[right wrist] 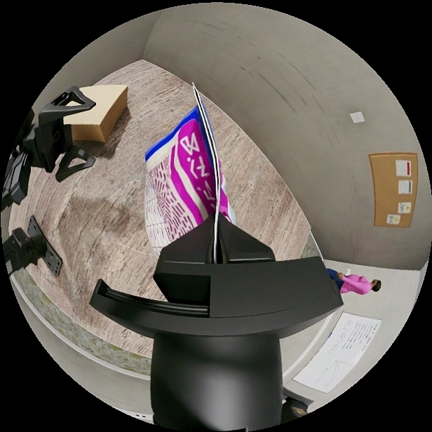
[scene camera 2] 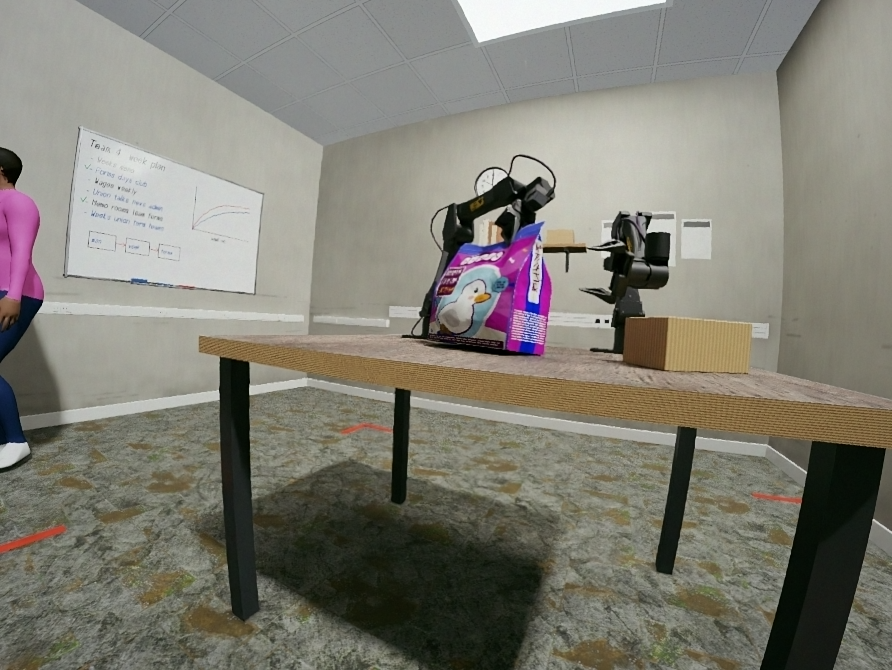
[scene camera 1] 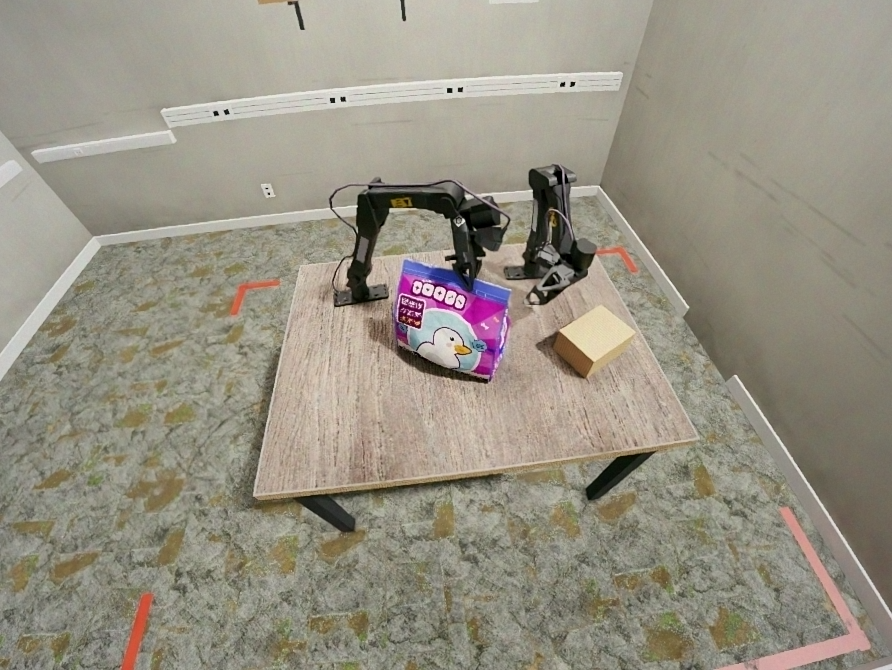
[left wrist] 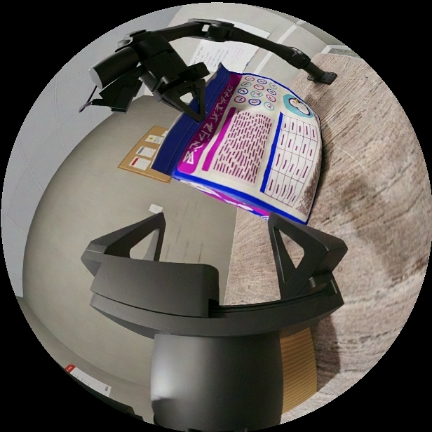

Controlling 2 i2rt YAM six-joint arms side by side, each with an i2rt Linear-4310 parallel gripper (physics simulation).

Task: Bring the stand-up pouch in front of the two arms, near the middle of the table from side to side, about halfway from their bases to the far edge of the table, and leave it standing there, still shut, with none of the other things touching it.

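Observation:
The purple and blue stand-up pouch (scene camera 1: 454, 338) (scene camera 2: 472, 299) (left wrist: 250, 145) (right wrist: 172, 195) is upright near the middle of the table, its penguin front facing the scene cameras and its top seal closed. It leans a little; whether its whole base rests on the table is hard to tell. My right gripper (scene camera 1: 468, 282) (left wrist: 201, 120) (right wrist: 216, 217) is shut on the pouch's top seal from above; its fingertips are partly hidden behind the seal in scene camera 2. My left gripper (scene camera 1: 534, 294) (scene camera 2: 587, 269) (left wrist: 216, 217) (right wrist: 91, 137) is open and empty, to the right of the pouch in scene camera 1, apart from it.
A tan cardboard box (scene camera 1: 594, 340) (scene camera 2: 685, 344) (left wrist: 299, 370) (right wrist: 102, 112) sits on the wooden table (scene camera 1: 346, 439) (scene camera 2: 432, 375), right of the pouch in scene camera 1, with a gap between them. The left arm stands folded behind the box. The right arm arches over from the left.

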